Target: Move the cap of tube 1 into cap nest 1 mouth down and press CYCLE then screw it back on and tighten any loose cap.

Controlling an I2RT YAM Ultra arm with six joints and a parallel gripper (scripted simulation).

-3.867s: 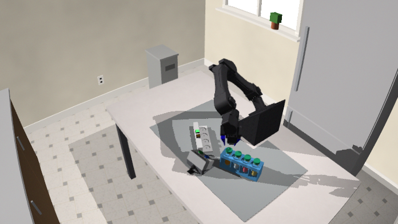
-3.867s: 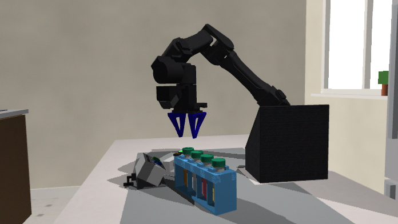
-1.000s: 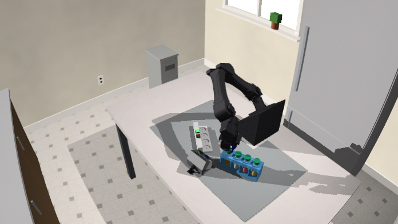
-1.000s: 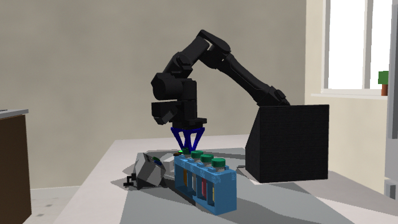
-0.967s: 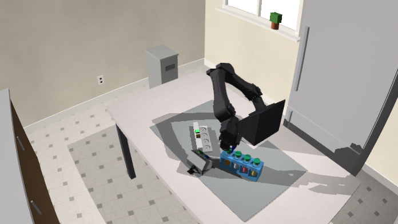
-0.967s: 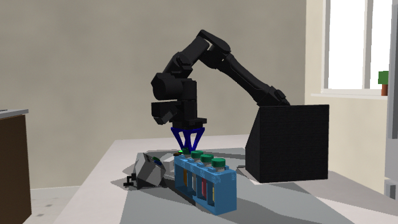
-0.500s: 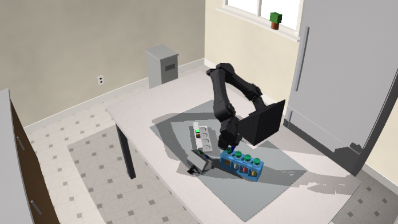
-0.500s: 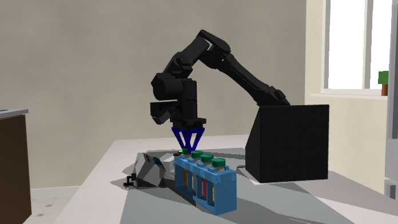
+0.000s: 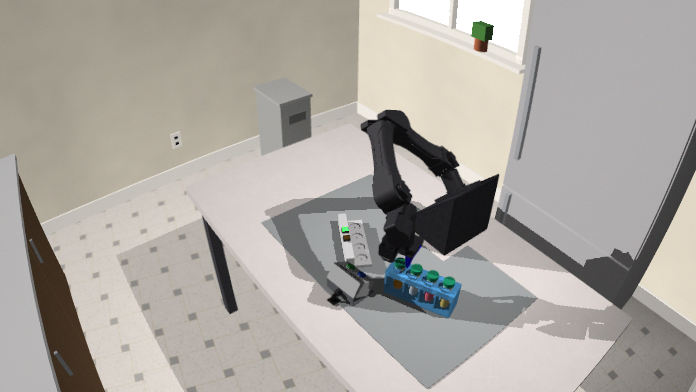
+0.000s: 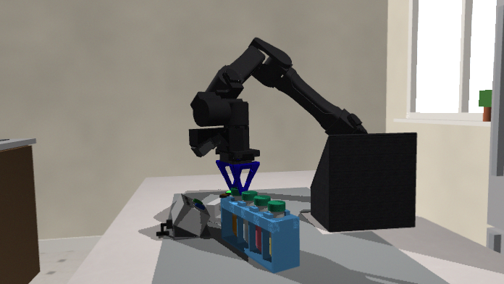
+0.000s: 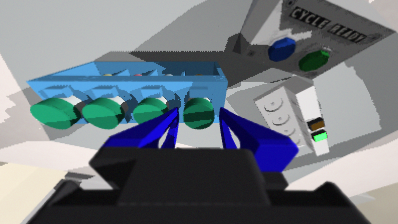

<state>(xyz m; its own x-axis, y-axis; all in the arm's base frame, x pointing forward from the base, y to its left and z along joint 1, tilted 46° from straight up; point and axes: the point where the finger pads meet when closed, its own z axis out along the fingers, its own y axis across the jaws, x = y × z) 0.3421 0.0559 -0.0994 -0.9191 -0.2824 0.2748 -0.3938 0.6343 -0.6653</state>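
Now: the green key 11 cm to the right of my hand, 9 cm ahead of it and 5 cm below it. Also, from my hand: blue key: 9 cm ahead, 6 cm to the right, 5 cm below; then grey key box: 11 cm ahead, 9 cm to the right, 7 cm below; then green cap: 14 cm to the left, 6 cm behind, 1 cm below.
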